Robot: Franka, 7 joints.
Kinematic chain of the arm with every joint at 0, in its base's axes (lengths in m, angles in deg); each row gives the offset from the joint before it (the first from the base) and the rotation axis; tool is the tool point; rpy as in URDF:
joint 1: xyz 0 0 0.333 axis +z
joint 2: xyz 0 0 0 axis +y
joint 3: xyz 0 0 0.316 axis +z
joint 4: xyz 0.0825 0 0 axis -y
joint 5: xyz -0.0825 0 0.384 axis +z
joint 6: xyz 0 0 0 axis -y
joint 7: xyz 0.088 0 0 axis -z
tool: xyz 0 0 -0.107 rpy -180 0 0
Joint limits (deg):
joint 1: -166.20..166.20
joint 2: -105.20..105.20
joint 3: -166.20..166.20
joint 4: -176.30..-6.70
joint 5: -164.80..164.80
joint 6: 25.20..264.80
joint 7: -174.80..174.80
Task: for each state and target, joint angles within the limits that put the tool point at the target. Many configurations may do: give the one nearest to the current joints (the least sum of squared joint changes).
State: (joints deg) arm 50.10 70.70 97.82 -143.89 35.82 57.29 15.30
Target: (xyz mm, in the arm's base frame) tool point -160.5 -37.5 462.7
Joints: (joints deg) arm 60.91 73.08 115.58 -162.68 39.77 55.17 15.30
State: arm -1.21 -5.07 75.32 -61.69 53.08 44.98 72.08
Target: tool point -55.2 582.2 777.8
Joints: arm -30.40 -30.03 86.35 -61.02 60.22 81.01 72.08
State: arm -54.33 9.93 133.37 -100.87 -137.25 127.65 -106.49
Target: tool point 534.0 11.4 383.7
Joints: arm -92.38 13.85 97.56 -132.99 -133.55 125.63 -106.49
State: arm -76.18 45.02 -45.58 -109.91 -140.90 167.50 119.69
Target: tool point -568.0 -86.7 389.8
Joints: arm -98.59 32.53 -82.06 -113.78 -144.91 167.74 119.69
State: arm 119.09 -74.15 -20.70 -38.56 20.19 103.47 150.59
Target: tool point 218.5 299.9 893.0
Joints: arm 133.96 -42.77 -42.99 -82.39 14.27 95.55 150.59
